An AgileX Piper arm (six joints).
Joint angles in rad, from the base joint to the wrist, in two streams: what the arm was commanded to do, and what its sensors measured. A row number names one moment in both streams.
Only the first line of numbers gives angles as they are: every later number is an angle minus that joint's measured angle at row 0.
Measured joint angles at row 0: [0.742, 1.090, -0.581, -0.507, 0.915, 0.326]
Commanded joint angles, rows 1 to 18: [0.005, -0.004, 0.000, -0.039, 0.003, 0.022]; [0.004, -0.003, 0.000, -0.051, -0.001, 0.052]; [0.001, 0.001, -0.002, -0.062, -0.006, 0.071]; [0.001, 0.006, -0.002, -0.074, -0.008, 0.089]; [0.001, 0.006, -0.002, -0.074, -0.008, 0.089]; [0.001, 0.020, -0.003, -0.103, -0.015, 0.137]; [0.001, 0.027, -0.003, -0.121, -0.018, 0.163]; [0.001, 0.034, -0.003, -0.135, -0.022, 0.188]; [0.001, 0.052, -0.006, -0.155, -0.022, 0.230]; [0.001, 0.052, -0.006, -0.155, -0.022, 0.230]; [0.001, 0.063, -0.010, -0.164, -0.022, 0.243]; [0.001, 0.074, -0.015, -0.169, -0.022, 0.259]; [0.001, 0.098, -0.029, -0.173, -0.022, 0.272]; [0.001, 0.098, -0.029, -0.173, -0.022, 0.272]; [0.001, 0.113, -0.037, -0.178, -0.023, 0.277]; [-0.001, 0.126, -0.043, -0.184, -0.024, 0.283]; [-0.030, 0.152, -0.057, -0.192, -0.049, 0.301]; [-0.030, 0.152, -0.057, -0.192, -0.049, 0.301]
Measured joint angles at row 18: [-0.005, 0.124, -0.034, -0.143, -0.030, 0.274]
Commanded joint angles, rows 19 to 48: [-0.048, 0.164, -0.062, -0.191, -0.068, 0.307]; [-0.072, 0.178, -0.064, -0.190, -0.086, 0.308]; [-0.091, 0.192, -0.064, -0.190, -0.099, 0.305]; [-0.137, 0.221, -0.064, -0.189, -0.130, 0.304]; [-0.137, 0.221, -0.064, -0.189, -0.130, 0.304]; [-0.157, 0.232, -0.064, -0.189, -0.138, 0.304]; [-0.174, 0.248, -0.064, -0.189, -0.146, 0.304]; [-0.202, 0.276, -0.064, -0.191, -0.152, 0.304]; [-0.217, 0.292, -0.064, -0.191, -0.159, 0.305]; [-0.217, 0.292, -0.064, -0.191, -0.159, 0.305]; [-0.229, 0.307, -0.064, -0.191, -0.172, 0.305]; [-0.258, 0.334, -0.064, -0.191, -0.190, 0.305]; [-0.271, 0.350, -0.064, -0.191, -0.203, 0.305]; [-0.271, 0.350, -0.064, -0.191, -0.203, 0.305]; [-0.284, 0.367, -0.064, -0.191, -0.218, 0.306]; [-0.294, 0.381, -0.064, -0.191, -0.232, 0.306]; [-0.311, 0.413, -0.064, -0.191, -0.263, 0.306]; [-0.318, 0.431, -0.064, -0.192, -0.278, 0.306]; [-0.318, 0.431, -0.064, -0.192, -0.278, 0.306]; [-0.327, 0.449, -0.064, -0.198, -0.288, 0.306]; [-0.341, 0.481, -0.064, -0.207, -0.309, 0.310]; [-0.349, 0.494, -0.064, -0.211, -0.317, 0.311]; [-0.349, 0.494, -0.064, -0.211, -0.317, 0.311]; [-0.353, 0.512, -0.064, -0.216, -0.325, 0.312]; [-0.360, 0.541, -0.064, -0.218, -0.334, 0.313]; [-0.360, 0.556, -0.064, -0.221, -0.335, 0.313]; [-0.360, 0.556, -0.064, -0.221, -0.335, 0.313]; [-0.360, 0.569, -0.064, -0.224, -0.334, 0.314]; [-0.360, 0.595, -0.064, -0.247, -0.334, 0.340]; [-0.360, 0.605, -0.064, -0.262, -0.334, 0.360]
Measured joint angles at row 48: [-0.353, 0.580, -0.059, -0.205, -0.344, 0.317]
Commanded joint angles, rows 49 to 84: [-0.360, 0.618, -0.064, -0.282, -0.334, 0.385]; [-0.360, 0.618, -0.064, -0.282, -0.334, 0.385]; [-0.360, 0.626, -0.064, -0.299, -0.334, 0.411]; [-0.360, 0.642, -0.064, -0.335, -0.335, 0.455]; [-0.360, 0.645, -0.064, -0.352, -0.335, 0.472]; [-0.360, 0.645, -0.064, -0.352, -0.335, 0.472]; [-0.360, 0.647, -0.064, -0.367, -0.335, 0.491]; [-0.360, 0.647, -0.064, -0.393, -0.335, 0.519]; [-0.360, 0.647, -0.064, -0.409, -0.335, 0.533]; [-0.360, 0.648, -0.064, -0.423, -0.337, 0.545]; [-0.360, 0.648, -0.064, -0.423, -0.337, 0.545]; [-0.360, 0.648, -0.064, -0.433, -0.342, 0.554]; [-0.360, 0.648, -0.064, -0.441, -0.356, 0.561]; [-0.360, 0.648, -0.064, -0.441, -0.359, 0.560]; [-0.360, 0.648, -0.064, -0.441, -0.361, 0.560]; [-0.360, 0.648, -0.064, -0.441, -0.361, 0.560]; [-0.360, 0.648, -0.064, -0.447, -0.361, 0.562]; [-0.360, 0.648, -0.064, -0.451, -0.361, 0.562]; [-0.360, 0.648, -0.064, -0.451, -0.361, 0.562]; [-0.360, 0.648, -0.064, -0.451, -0.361, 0.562]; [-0.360, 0.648, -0.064, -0.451, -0.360, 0.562]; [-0.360, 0.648, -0.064, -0.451, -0.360, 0.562]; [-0.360, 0.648, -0.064, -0.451, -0.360, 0.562]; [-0.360, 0.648, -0.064, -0.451, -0.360, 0.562]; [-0.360, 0.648, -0.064, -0.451, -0.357, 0.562]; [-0.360, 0.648, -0.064, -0.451, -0.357, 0.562]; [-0.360, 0.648, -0.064, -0.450, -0.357, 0.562]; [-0.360, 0.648, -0.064, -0.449, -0.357, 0.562]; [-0.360, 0.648, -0.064, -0.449, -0.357, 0.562]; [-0.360, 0.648, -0.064, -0.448, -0.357, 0.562]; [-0.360, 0.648, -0.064, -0.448, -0.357, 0.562]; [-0.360, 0.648, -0.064, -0.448, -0.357, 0.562]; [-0.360, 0.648, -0.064, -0.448, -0.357, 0.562]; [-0.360, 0.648, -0.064, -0.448, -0.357, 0.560]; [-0.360, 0.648, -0.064, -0.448, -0.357, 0.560]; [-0.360, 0.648, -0.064, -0.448, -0.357, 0.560]
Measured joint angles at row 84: [-0.353, 0.649, -0.060, -0.422, -0.377, 0.563]
